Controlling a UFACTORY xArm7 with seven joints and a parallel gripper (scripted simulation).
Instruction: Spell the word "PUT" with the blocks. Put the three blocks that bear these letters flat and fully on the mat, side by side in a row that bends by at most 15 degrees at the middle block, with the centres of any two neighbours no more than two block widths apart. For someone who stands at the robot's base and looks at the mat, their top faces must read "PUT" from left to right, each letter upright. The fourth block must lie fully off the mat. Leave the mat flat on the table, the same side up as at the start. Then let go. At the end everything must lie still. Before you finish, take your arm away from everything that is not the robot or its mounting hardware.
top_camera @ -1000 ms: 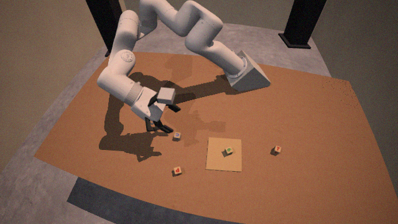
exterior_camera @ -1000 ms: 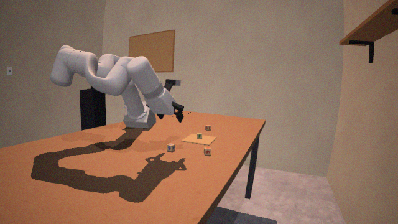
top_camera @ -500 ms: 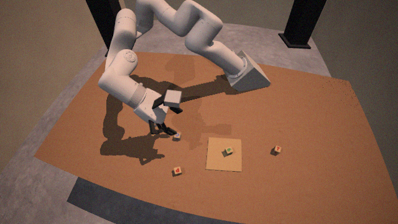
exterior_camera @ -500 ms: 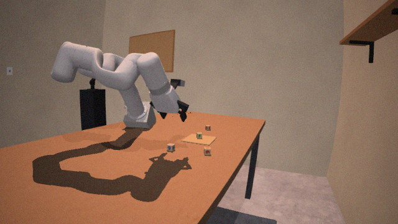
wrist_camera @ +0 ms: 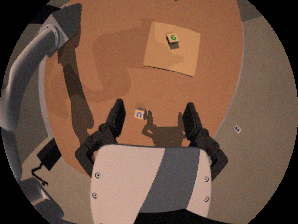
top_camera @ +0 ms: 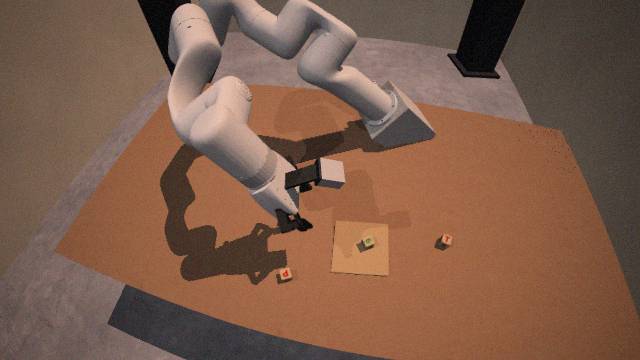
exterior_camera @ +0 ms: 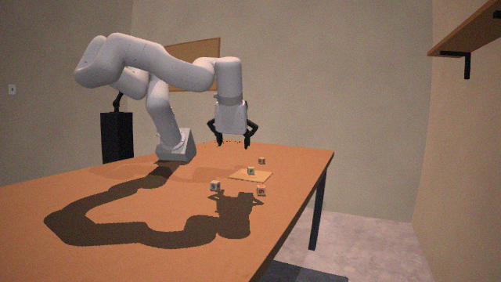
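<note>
My gripper is now 15 cm above the tan mat, 13 cm to the right of it and 4 cm short of it. From my hand the other things lie so: T block (35 cm to the left, 13 cm below, 5 cm ahead); then P block (13 cm below, 11 cm ahead, 6 cm to the right).
</note>
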